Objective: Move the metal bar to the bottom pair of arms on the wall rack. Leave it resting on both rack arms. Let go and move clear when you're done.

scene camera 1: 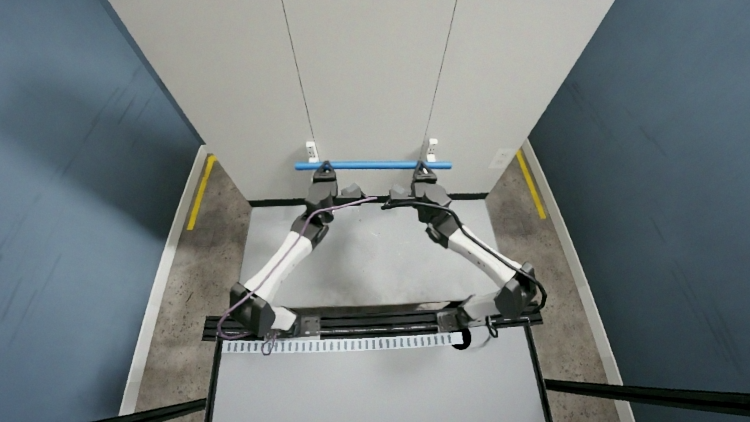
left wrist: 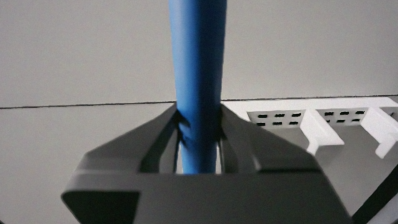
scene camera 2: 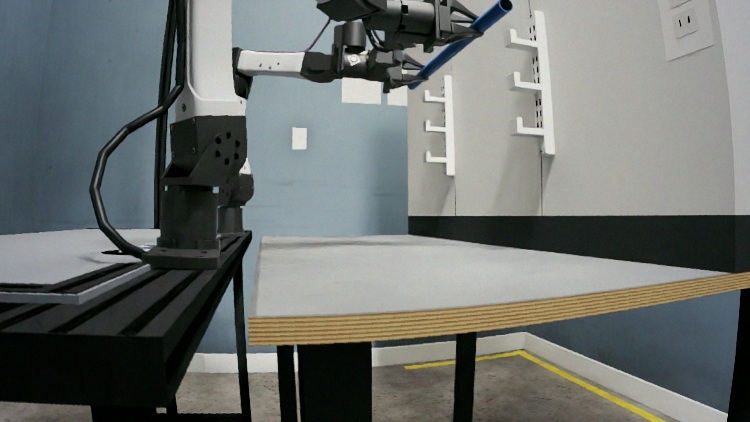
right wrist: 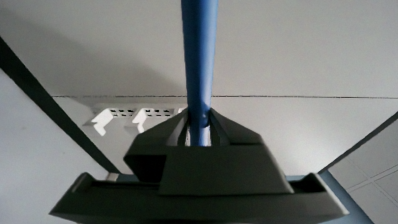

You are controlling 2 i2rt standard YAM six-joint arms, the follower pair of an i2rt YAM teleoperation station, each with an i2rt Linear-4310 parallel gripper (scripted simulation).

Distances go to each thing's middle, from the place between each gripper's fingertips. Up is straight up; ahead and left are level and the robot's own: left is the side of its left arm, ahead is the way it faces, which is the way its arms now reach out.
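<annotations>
There is the blue metal bar [scene camera 1: 356,164], and my left hand is 15 cm to the left of it and 1 cm past it. My right hand is 15 cm to the right of the bar.
</annotations>
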